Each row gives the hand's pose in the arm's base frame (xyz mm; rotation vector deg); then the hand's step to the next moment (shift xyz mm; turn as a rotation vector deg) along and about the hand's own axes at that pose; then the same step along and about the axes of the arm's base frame.
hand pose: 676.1 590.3 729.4 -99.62 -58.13 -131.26
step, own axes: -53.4 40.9 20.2 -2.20 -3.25 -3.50
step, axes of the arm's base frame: 53.5 -37.1 -26.4 -3.58 -0.09 -3.85
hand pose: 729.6 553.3 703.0 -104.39 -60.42 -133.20
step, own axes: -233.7 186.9 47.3 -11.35 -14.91 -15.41
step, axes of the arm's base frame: 190.4 -211.3 -104.4 -15.44 -0.58 -18.71
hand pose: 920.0 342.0 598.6 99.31 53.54 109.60
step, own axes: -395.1 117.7 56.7 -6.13 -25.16 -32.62
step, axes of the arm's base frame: 134.1 -339.8 -199.3 -34.55 6.50 -22.34
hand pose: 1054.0 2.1 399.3 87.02 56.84 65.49
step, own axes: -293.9 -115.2 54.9 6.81 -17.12 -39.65
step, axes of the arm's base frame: -21.4 -267.5 -175.0 -37.92 18.64 -11.25
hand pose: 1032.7 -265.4 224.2 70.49 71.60 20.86
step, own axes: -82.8 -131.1 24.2 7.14 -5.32 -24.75
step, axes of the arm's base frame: -59.5 -125.9 -72.3 -20.57 15.91 -3.97
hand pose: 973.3 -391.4 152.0 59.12 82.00 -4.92
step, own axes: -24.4 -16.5 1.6 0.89 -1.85 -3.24
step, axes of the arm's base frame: -14.1 -23.4 11.2 -3.41 1.38 -1.09
